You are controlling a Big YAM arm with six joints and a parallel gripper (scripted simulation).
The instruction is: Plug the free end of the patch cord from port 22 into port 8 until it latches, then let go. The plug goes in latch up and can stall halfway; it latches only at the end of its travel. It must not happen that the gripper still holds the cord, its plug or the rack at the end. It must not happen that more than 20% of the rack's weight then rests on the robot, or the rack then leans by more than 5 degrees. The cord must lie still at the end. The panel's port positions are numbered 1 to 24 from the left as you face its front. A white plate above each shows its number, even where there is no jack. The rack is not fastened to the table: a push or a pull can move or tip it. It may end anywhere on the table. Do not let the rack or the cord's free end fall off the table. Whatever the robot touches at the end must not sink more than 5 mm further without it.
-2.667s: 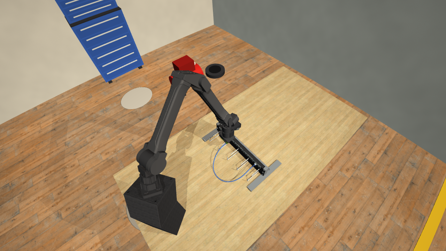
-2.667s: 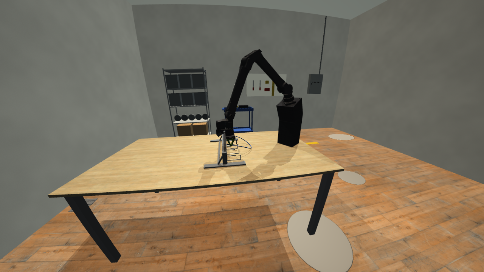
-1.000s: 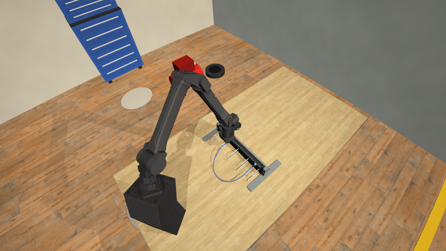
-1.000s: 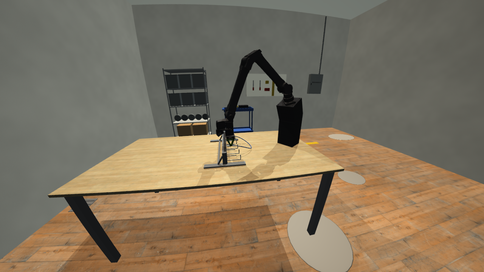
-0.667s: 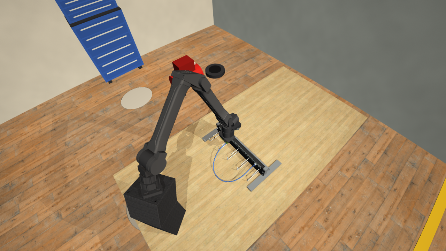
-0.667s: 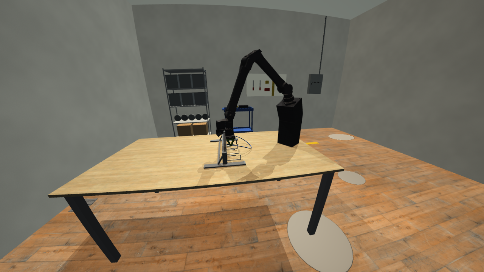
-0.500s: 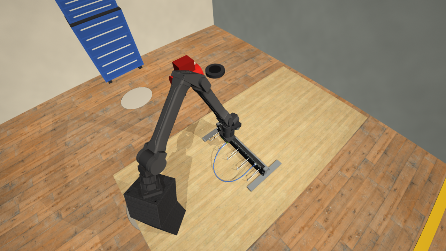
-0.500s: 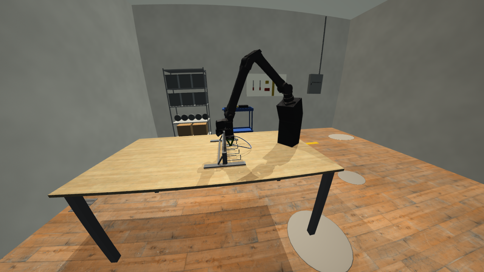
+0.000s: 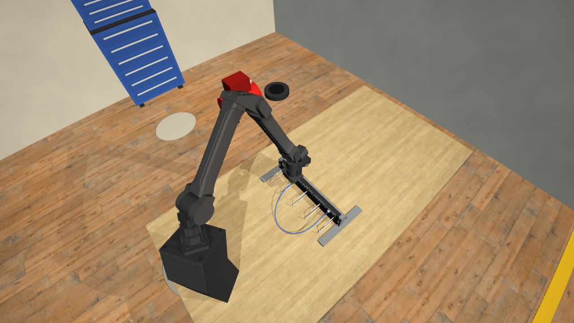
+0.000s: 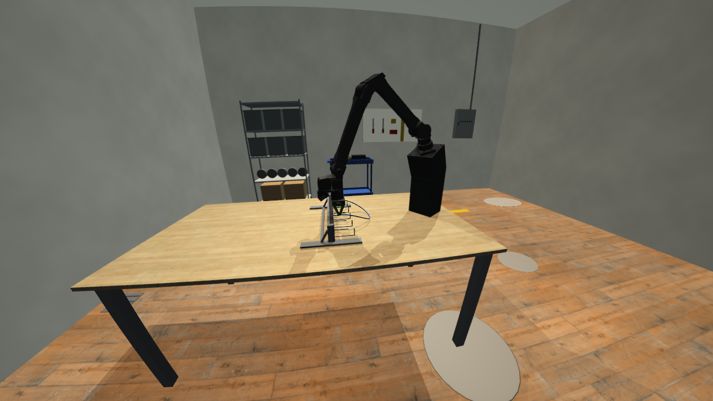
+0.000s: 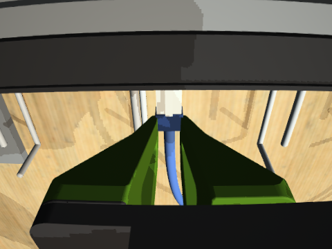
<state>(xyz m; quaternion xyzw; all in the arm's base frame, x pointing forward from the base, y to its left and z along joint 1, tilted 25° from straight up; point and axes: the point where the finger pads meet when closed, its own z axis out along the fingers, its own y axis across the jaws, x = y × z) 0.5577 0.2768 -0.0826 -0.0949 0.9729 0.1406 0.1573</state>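
My hand is 20 mm short of the cord plug and 10 mm to the right of it.
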